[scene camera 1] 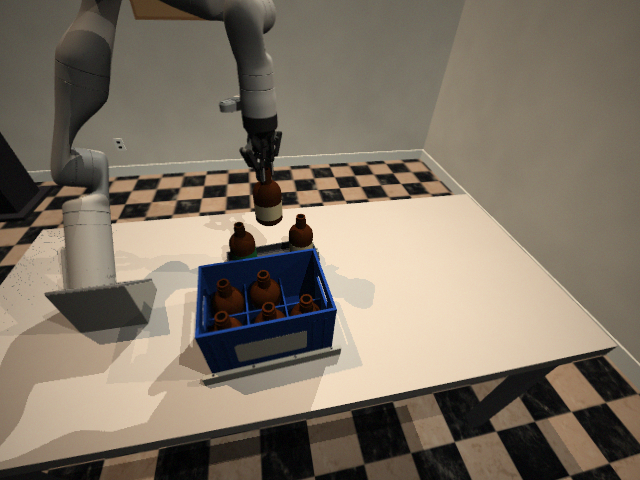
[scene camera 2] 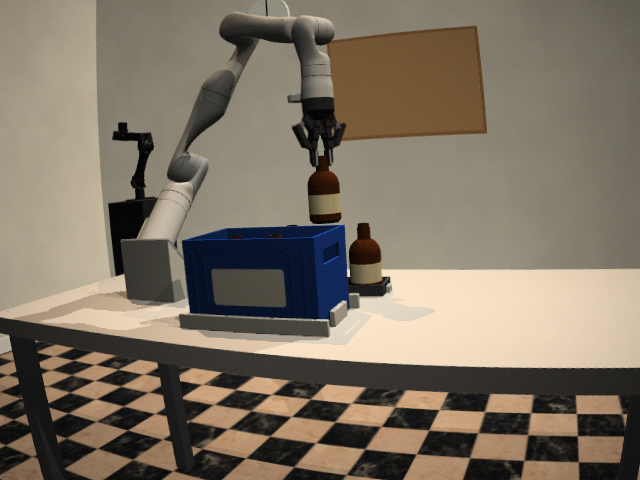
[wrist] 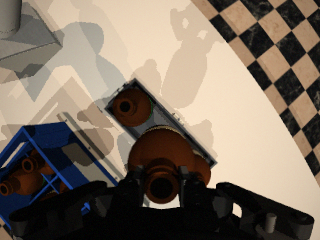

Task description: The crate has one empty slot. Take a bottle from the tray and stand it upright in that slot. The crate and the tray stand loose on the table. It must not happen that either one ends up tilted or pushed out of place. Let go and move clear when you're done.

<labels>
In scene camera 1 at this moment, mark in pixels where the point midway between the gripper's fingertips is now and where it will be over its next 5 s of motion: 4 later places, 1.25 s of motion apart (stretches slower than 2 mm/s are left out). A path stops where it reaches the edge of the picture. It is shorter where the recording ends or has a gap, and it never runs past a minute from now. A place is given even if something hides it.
My gripper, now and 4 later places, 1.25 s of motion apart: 265, 178; 264, 170; 269, 175; 281, 191; 293, 208
</labels>
